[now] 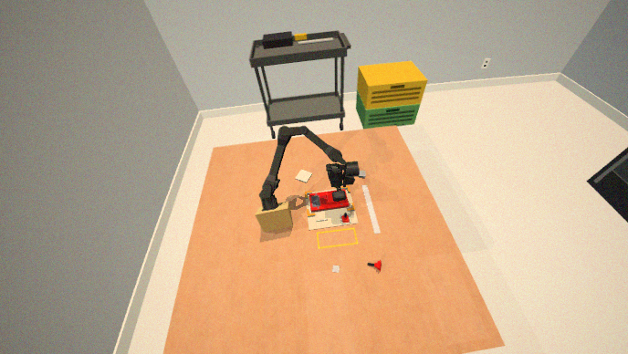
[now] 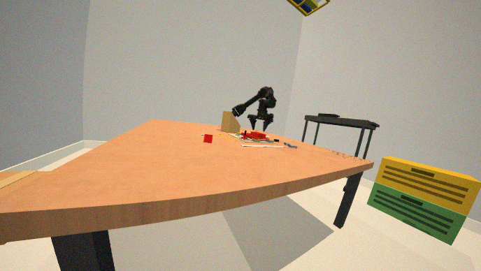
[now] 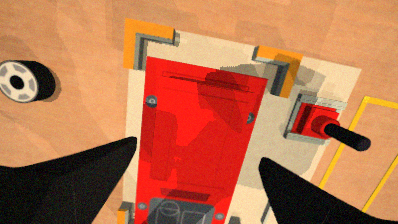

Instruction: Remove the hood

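Now: the hood 2 cm below my gripper tip. The rest, counted from my gripper tip: white strip: 17 cm ahead, 6 cm to the right, 6 cm below.
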